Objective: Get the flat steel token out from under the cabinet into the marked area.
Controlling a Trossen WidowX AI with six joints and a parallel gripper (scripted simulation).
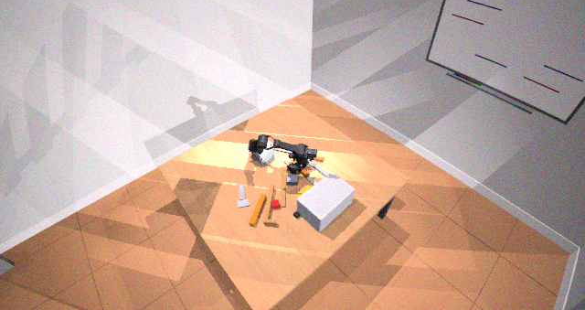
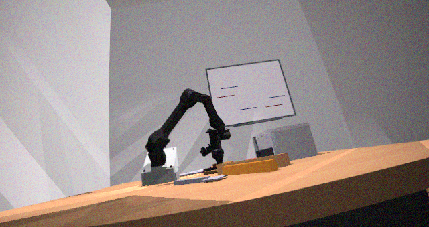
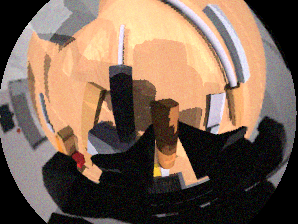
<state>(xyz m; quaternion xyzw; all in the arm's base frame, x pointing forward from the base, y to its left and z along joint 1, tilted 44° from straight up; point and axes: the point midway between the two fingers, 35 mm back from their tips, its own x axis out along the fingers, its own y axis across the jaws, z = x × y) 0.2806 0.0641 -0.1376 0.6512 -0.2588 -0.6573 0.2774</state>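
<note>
The grey block is 10 cm to the right of my gripper tip, 3 cm ahead of it and 1 cm above it. From my gripper tip the other things lie so: thin wooden stick: 18 cm to the right, 4 cm ahead; red block: 30 cm to the right, 12 cm ahead, 1 cm above; grey bar: 16 cm to the left, 14 cm behind.
</note>
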